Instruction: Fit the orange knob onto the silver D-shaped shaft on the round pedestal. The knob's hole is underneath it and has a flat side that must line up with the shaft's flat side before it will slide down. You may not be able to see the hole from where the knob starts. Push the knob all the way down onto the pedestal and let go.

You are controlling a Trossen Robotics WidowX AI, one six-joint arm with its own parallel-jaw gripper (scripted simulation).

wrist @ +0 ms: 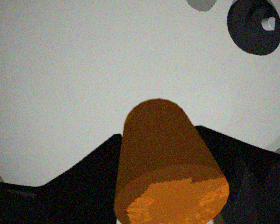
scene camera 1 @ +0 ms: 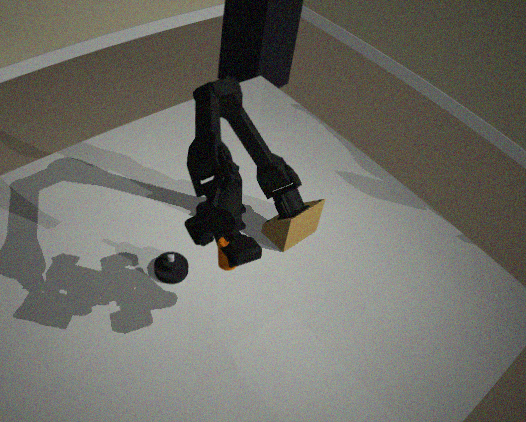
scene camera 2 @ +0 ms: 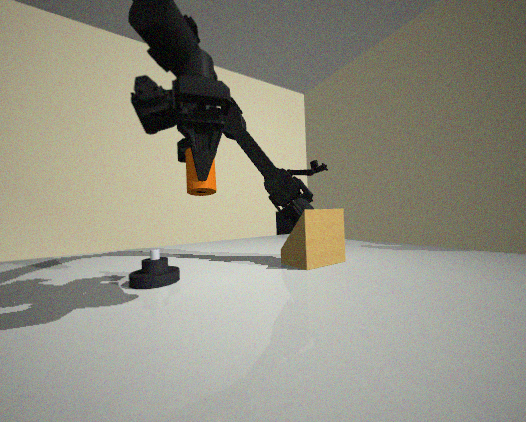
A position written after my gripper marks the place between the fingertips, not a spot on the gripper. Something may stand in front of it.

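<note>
There is an orange knob [scene camera 2: 195, 187] held in my gripper [scene camera 2: 201, 185], and the same camera shows me a round black pedestal [scene camera 2: 155, 272]. From the wrist I see the knob [wrist: 164, 164] again, together with my gripper [wrist: 158, 137]. Scene camera 1 gives me my gripper [scene camera 1: 227, 260] as well, and the pedestal [scene camera 1: 170, 267].
</note>
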